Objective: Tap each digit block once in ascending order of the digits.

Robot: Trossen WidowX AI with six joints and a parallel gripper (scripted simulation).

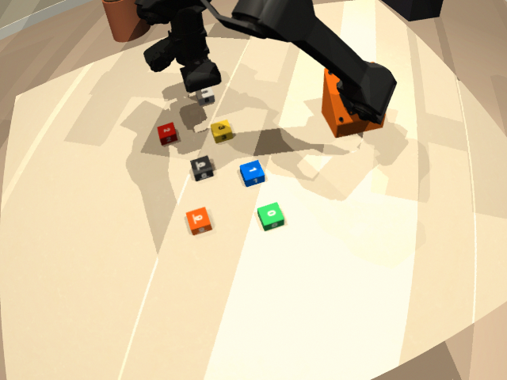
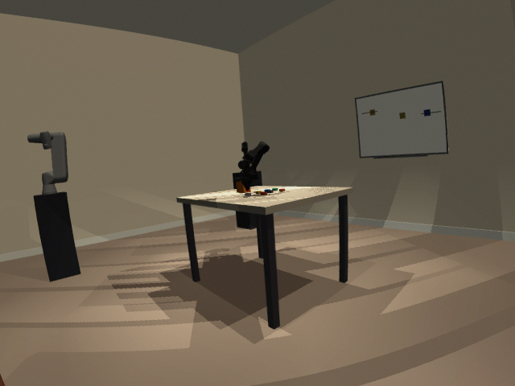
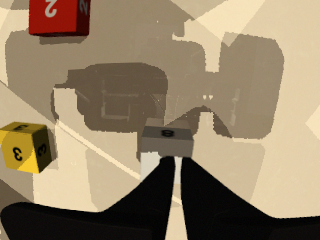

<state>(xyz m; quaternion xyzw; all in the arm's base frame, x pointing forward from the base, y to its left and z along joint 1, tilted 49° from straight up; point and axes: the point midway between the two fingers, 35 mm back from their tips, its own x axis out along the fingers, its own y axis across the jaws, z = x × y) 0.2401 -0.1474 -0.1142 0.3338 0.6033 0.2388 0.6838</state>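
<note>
My gripper tip is now 2 cm above the pale grey block, 1 cm to the right of it and 1 cm past it. Round my gripper tip: red 2 block 9 cm ahead, 7 cm to the left, 2 cm below; then black block 18 cm to the left, 5 cm ahead, 2 cm below; then yellow 3 block 11 cm to the left, 2 cm below.
</note>
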